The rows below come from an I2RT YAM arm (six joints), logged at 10 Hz.
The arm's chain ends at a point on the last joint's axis. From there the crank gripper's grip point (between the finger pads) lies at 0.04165 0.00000 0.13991 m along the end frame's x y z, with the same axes.
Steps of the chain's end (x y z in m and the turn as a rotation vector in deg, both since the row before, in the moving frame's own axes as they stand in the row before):
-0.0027, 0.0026, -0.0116, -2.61, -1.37, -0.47
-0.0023, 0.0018, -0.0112, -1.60, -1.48, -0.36
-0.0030, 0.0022, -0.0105, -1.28, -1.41, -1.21
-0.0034, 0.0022, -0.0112, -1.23, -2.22, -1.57
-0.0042, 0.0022, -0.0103, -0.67, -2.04, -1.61
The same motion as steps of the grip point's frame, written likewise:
-0.0060, 0.0087, -0.0108, -2.61, -1.37, -0.47
-0.0059, 0.0055, -0.0102, -1.60, -1.48, -0.36
-0.0064, 0.0045, -0.0095, -1.28, -1.41, -1.21
-0.0088, 0.0042, -0.0097, -1.23, -2.22, -1.57
-0.0092, 0.0027, -0.0089, -0.67, -2.04, -1.61

